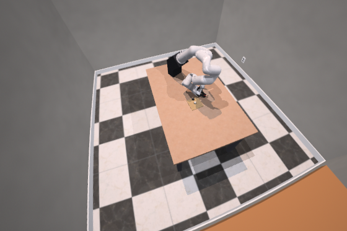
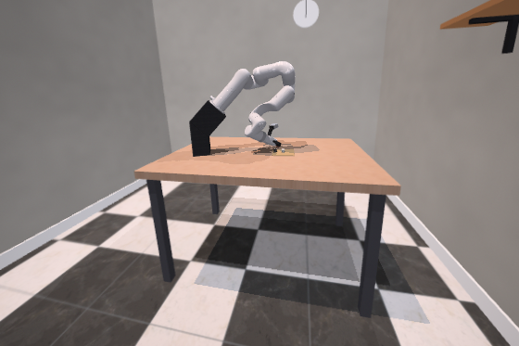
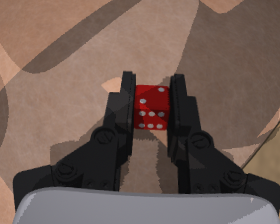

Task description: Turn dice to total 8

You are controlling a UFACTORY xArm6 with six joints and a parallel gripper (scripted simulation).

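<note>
The red die is 1 cm to the left of my hand and 1 cm below it. Also, from my hand: white die 8 cm ahead, 11 cm to the right, 1 cm below; then tan mat 8 cm ahead, 11 cm to the right, 2 cm below.
</note>
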